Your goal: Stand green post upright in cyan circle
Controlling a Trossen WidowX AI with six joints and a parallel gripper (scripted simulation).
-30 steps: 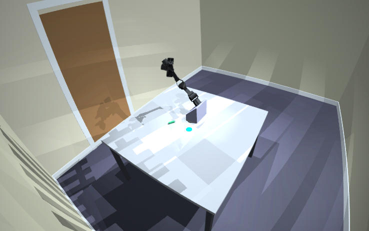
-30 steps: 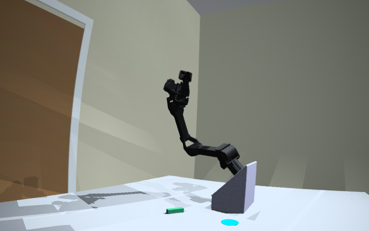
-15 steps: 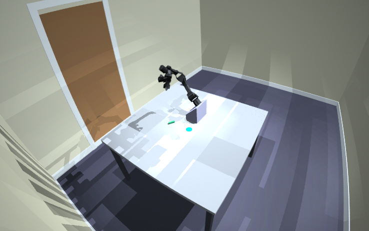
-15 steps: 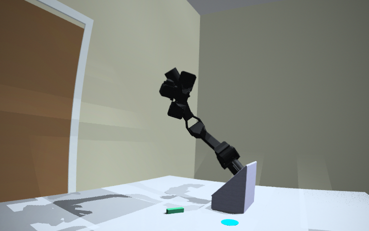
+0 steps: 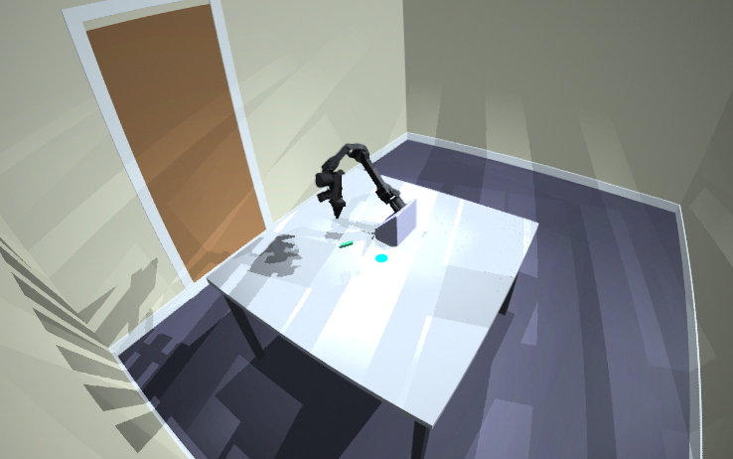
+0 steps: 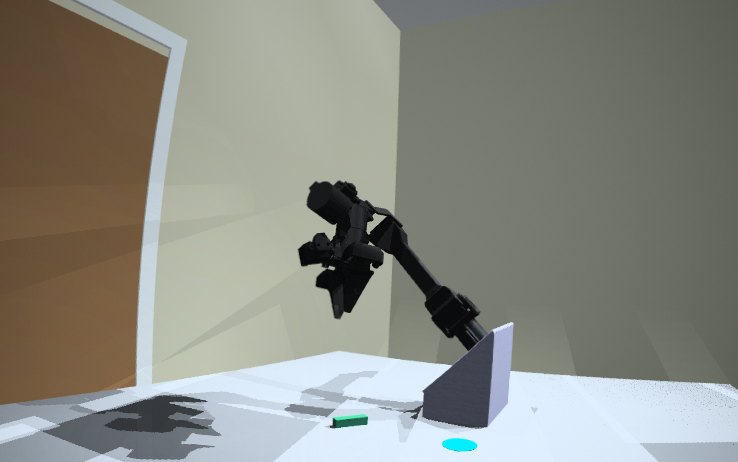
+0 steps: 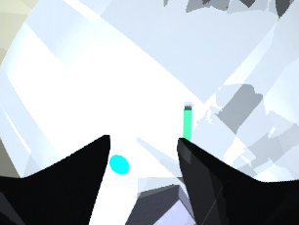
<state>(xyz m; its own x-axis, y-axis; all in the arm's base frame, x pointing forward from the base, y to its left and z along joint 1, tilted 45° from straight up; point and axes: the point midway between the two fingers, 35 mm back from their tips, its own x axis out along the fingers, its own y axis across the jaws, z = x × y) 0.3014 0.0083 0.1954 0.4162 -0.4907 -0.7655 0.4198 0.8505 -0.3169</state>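
The green post is 50 mm behind my gripper tip, 10 mm to the right of it and 200 mm below it. Round my gripper tip: cyan circle (90 mm behind, 190 mm to the left, 210 mm below).
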